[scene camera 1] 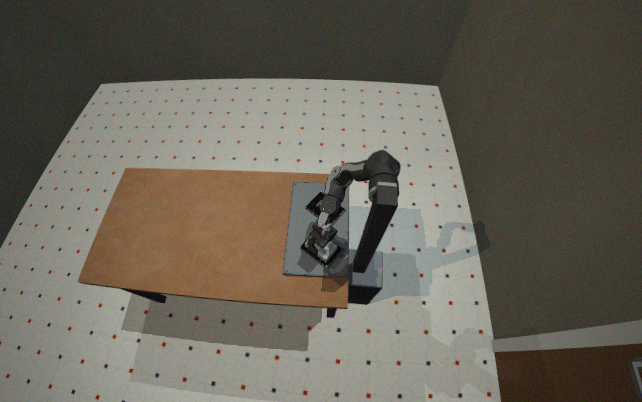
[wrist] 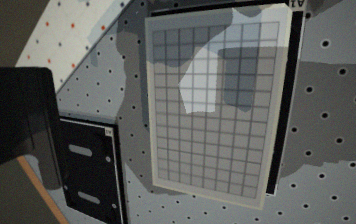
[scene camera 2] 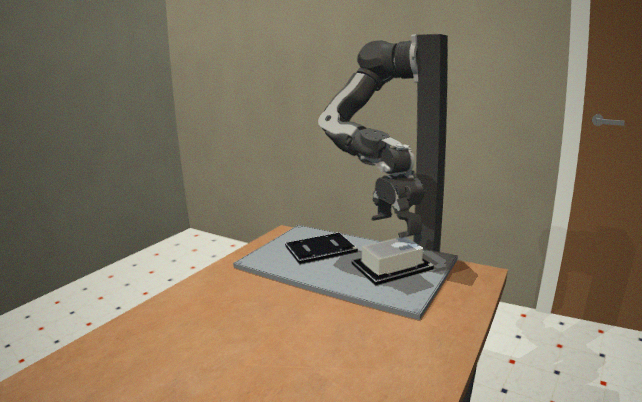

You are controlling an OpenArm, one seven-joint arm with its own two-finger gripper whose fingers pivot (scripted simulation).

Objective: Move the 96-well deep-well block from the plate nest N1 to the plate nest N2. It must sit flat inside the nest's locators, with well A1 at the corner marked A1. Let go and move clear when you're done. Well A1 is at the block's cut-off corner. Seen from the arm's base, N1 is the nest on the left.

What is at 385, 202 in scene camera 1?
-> A dark arm post.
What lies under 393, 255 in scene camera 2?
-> A deep-well block.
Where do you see a dark arm post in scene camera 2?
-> At 432, 49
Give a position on a deep-well block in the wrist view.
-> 215, 82
